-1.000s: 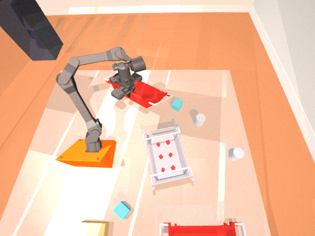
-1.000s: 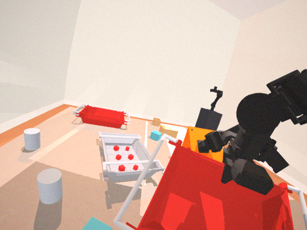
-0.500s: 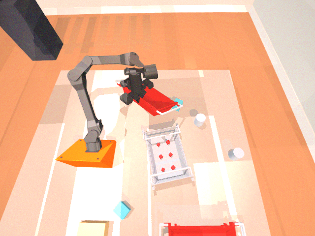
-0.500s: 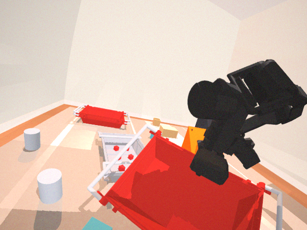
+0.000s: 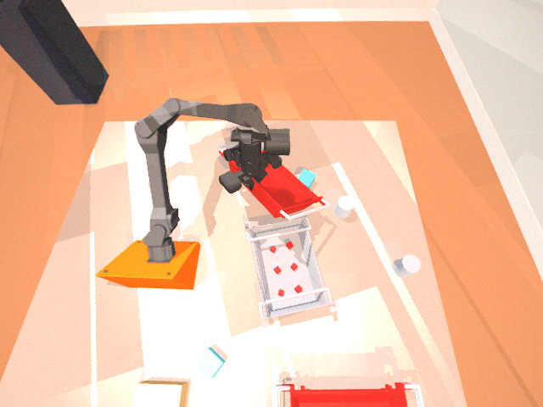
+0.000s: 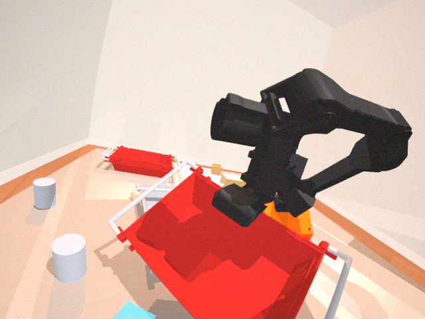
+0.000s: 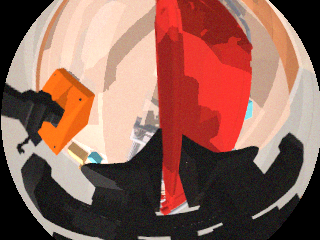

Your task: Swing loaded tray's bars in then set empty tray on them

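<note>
My gripper tip is 70 mm short of the red tray, 50 mm to the right of it and 10 mm above it. Round my gripper tip: cream box: 570 mm to the right, 230 mm behind, 130 mm below.
</note>
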